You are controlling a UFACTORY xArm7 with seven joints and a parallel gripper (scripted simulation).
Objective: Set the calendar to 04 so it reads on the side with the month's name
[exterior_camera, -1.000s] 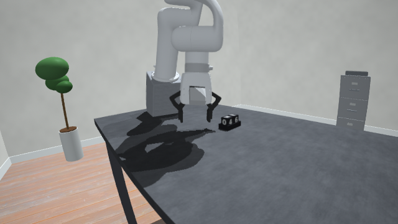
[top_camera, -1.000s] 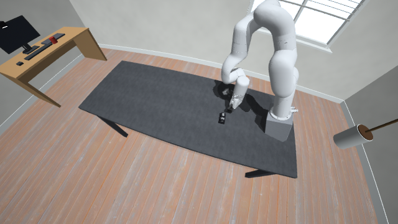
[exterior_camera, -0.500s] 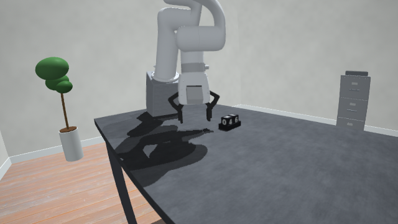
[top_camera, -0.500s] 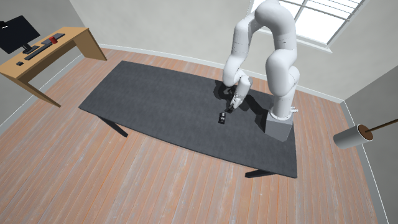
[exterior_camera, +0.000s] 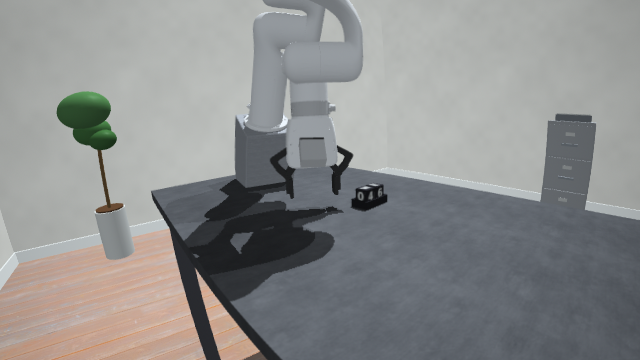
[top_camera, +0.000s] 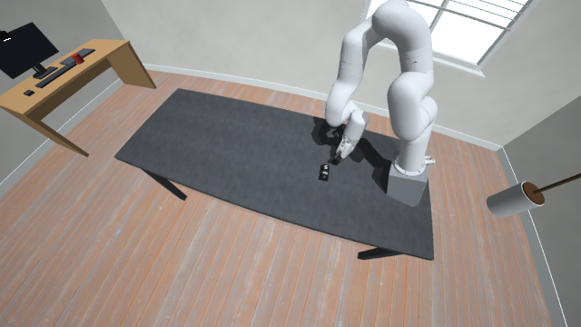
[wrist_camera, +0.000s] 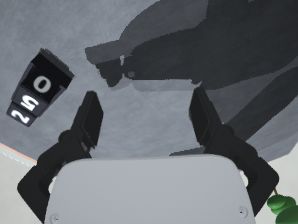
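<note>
My hand is 80 mm short of the black number cube, 110 mm to the right of it and 10 mm above it. From my hand the other things lie so: black calendar tray: 80 mm ahead, 90 mm to the left, 30 mm below.
</note>
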